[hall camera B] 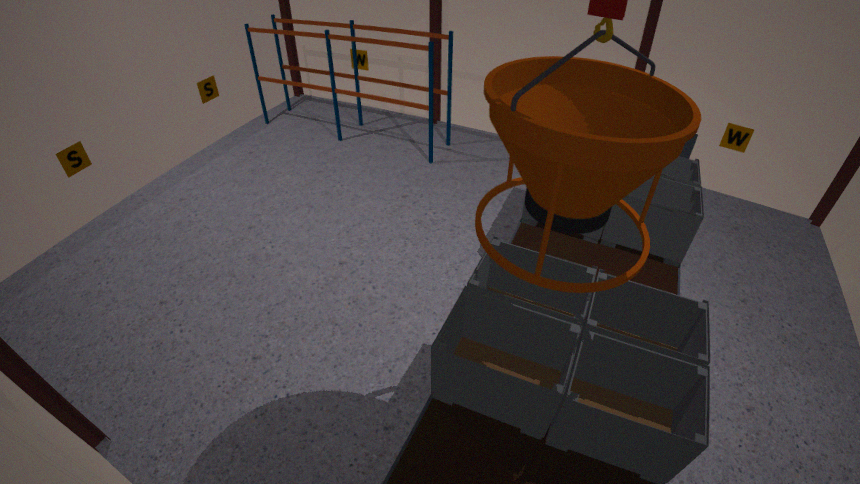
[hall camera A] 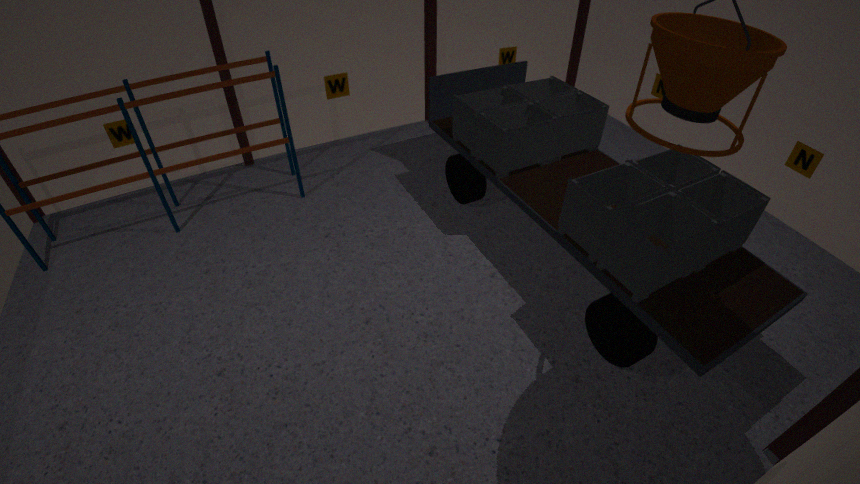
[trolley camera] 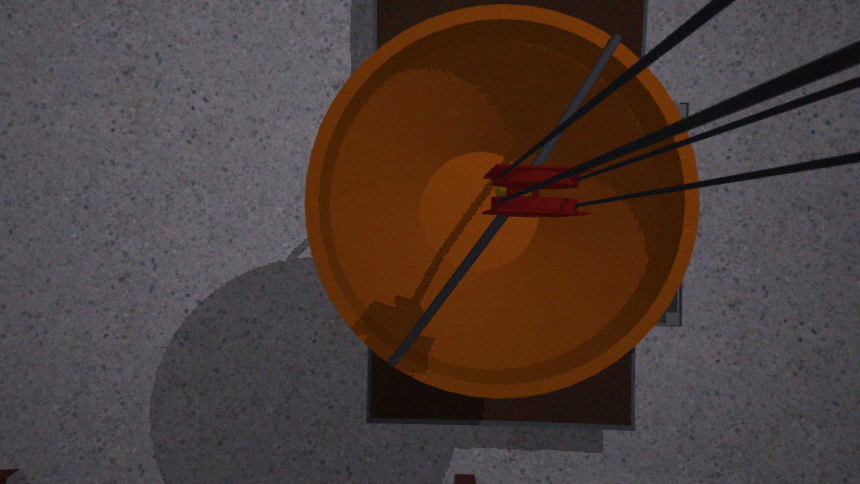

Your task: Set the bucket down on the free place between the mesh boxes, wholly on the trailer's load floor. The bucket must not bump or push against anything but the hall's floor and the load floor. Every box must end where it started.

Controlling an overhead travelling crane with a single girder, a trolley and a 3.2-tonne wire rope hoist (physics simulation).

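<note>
The orange bucket (hall camera A: 710,60) (hall camera B: 589,126) (trolley camera: 373,198) hangs upright by its grey bail from my yellow hook (hall camera B: 603,30), under the red hook block (hall camera B: 607,7) (trolley camera: 535,207). The hook is out of hall camera A's view. The bucket's foot ring is in the air, above the height of the boxes. In the trolley view the bucket covers nearly all of the near group of grey mesh boxes (hall camera A: 662,240) (hall camera B: 490,406) (trolley camera: 674,317). The far group (hall camera A: 517,141) (hall camera B: 668,231) stands toward the headboard. Brown load floor (hall camera A: 556,183) (hall camera B: 668,276) (trolley camera: 409,9) shows between the groups.
The trailer's rear load floor (hall camera A: 722,307) (trolley camera: 559,412) lies behind the near boxes. The headboard (hall camera A: 475,81) stands at its far end. A blue and orange rack (hall camera A: 150,162) (hall camera B: 334,90) stands by the W wall. The bucket's shadow (hall camera A: 601,433) (hall camera B: 300,439) (trolley camera: 240,361) falls beside the trailer.
</note>
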